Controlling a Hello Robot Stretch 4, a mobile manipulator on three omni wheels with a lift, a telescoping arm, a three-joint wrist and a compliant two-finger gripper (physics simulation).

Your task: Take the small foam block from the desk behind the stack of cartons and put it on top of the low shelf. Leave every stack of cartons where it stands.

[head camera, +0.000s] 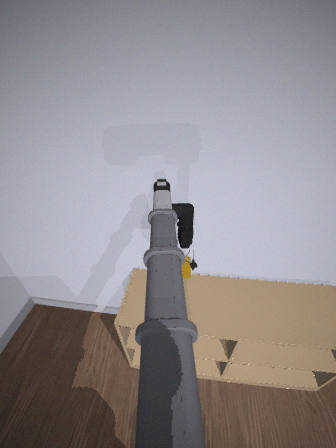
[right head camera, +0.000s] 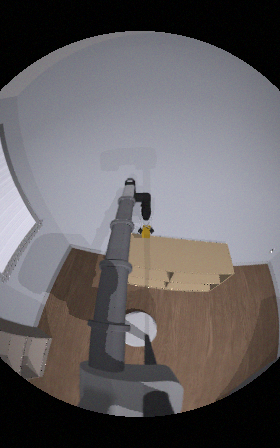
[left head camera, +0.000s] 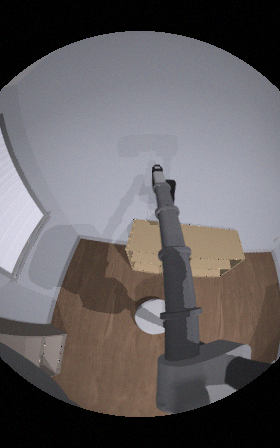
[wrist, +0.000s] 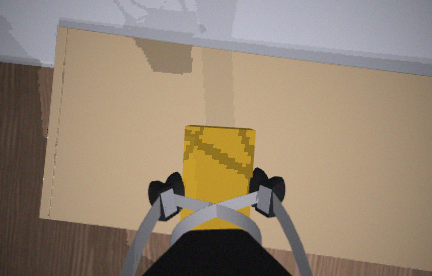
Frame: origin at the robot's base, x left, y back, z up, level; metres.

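Seen in the pictures: gripper, fingertip midpoint: [head camera: 183, 269] [right head camera: 145, 232] [wrist: 216, 185]; robot's base, link origin: [right head camera: 137, 327] [left head camera: 153, 315].
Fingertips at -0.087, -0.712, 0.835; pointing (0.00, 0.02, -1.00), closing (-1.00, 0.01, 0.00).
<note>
Offsets run from my fingertips to a thing's top centre, as dx, dy, dz. "*": to the spot under its first point. Level surfaces: height alone.
The small foam block @[-0.002, -0.011, +0.029] [head camera: 186, 271] [right head camera: 146, 234] [wrist: 219, 155] is yellow and sits between the fingers of my gripper [right head camera: 146, 230] [wrist: 216, 185]. The gripper is shut on it, one dark fingertip on each side. The low shelf @[dz -0.253] [head camera: 265, 305] [left head camera: 210, 240] [right head camera: 190, 252] [wrist: 350, 150] is light wood with open compartments in front, against the wall. In the wrist view the block is over its top board, towards the left end; the gripper's shadow falls apart from the block, near the wall edge. The arm hides part of the shelf. Desk and cartons do not show.
A white round object [left head camera: 149, 317] [right head camera: 143, 325] is on the wooden floor between the shelf and the robot's base. A pale unit with compartments [left head camera: 30, 347] [right head camera: 12, 352] stands at the lower left. A window with blinds @[* +1.369, +0.108, +0.266] [left head camera: 15, 215] [right head camera: 12, 215] is in the left wall.
</note>
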